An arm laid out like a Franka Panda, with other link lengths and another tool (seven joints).
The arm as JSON. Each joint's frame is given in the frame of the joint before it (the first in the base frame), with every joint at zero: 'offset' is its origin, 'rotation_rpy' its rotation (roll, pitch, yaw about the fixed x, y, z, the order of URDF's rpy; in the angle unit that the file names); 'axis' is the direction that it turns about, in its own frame. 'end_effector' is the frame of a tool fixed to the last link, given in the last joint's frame.
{
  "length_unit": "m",
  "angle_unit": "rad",
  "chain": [
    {
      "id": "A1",
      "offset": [
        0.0,
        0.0,
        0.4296
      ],
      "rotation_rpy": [
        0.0,
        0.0,
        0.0
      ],
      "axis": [
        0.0,
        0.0,
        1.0
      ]
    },
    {
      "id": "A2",
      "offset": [
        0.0,
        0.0,
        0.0
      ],
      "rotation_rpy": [
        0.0,
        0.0,
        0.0
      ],
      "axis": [
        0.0,
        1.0,
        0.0
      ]
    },
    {
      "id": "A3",
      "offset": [
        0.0,
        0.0,
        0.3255
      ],
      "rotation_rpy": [
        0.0,
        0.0,
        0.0
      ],
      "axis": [
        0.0,
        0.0,
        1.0
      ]
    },
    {
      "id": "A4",
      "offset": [
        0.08,
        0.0,
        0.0
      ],
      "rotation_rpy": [
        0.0,
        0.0,
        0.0
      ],
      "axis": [
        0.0,
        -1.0,
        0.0
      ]
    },
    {
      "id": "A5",
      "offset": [
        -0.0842,
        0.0,
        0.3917
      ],
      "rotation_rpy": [
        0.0,
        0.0,
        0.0
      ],
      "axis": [
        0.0,
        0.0,
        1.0
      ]
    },
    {
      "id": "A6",
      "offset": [
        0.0,
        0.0,
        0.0
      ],
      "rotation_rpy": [
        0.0,
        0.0,
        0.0
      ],
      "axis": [
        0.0,
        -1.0,
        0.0
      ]
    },
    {
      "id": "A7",
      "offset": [
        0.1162,
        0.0,
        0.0
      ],
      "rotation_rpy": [
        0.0,
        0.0,
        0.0
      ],
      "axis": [
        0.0,
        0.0,
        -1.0
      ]
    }
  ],
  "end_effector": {
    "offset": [
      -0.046,
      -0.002,
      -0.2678
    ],
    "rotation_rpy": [
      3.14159,
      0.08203,
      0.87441
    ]
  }
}
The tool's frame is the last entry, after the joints.
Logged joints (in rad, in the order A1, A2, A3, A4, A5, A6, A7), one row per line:
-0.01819, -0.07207, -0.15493, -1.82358, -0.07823, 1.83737, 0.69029
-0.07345, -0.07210, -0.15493, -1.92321, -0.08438, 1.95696, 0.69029
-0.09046, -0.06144, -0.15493, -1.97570, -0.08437, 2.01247, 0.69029
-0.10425, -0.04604, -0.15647, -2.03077, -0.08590, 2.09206, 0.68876
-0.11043, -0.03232, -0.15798, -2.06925, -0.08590, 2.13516, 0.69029
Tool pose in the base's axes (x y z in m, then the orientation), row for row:
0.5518, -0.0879, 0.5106, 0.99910, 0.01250, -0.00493, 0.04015
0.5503, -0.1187, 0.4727, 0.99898, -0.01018, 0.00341, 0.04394
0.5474, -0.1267, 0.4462, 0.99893, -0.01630, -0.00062, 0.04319
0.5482, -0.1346, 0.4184, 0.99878, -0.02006, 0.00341, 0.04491
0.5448, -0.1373, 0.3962, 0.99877, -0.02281, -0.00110, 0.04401
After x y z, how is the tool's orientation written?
As a quaternion, x y z w.
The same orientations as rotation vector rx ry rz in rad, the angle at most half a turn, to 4 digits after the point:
3.0610, 0.0383, -0.0151
3.0535, -0.0311, 0.0104
3.0548, -0.0498, -0.0019
3.0511, -0.0613, 0.0104
3.0527, -0.0697, -0.0034

